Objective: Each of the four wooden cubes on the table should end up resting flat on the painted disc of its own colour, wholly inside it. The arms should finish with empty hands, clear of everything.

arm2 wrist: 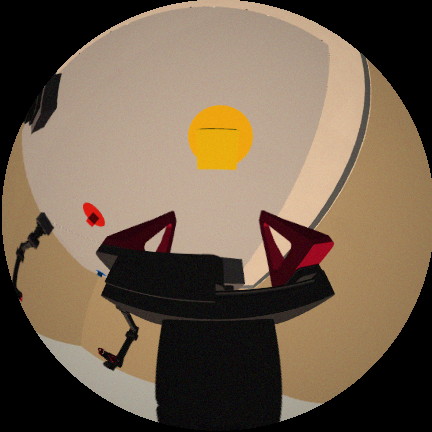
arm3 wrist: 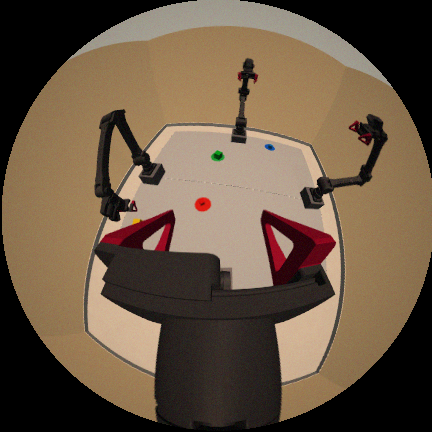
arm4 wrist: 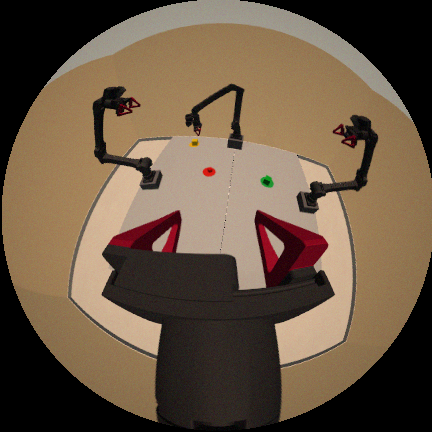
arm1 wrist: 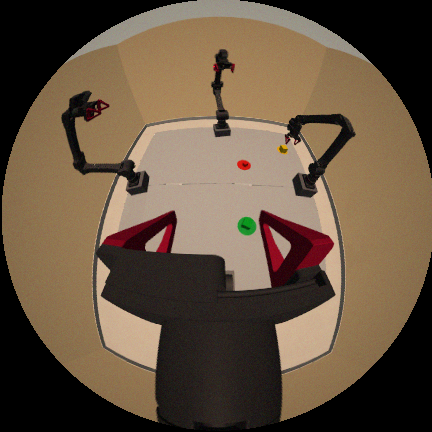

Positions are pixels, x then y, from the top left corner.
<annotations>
A yellow cube (arm2 wrist: 216, 148) is 0.18 m from the lens. A yellow disc (arm2 wrist: 216, 116) is 0.23 m from the lens. The marked spots on the yellow disc and the yellow cube are 0.07 m apart.
</annotations>
